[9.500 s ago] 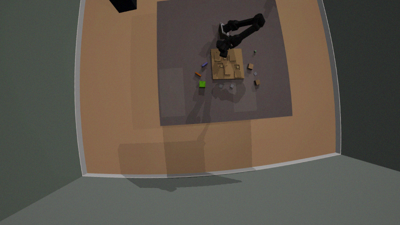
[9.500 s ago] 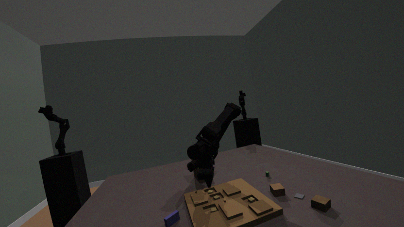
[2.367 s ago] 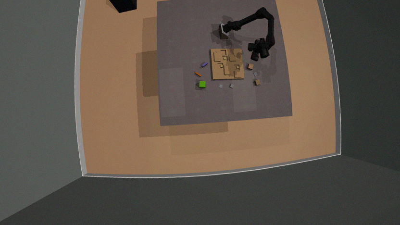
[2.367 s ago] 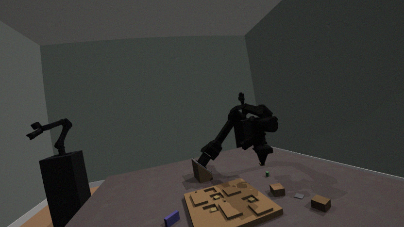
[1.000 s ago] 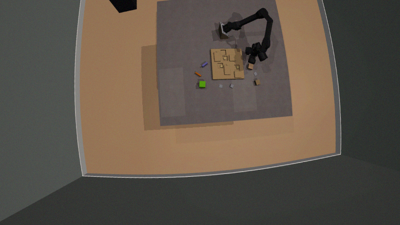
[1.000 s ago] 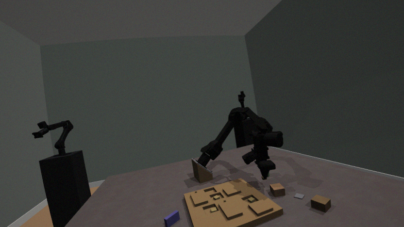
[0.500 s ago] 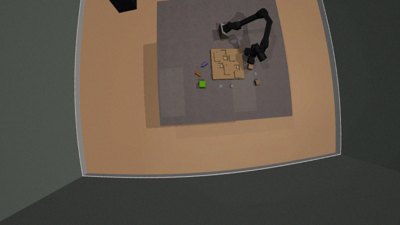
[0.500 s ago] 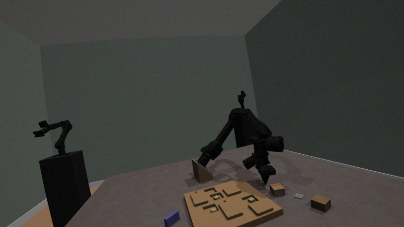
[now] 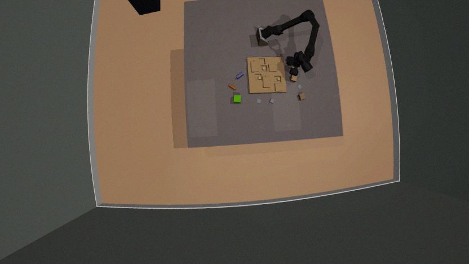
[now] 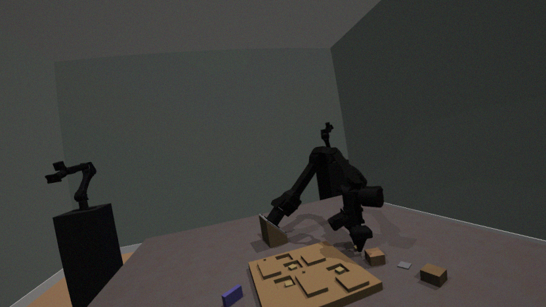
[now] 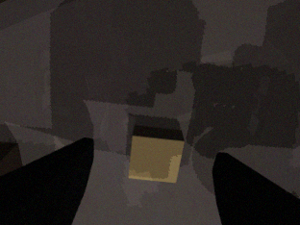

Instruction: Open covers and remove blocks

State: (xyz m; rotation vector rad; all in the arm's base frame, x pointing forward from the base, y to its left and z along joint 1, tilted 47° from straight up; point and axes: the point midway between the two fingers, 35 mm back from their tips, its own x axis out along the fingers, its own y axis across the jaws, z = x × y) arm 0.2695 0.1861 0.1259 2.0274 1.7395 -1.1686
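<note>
Now: the tiny green piece 7 cm to the left of my gripper tip, 6 cm behind it and 1 cm above it. From my gripper tip the other things lie so: orange stick: 51 cm to the right, 12 cm ahead, 1 cm above; then green cube: 48 cm to the right, 22 cm ahead, 2 cm above; then purple piece: 44 cm to the right, 4 cm ahead, 1 cm above.
</note>
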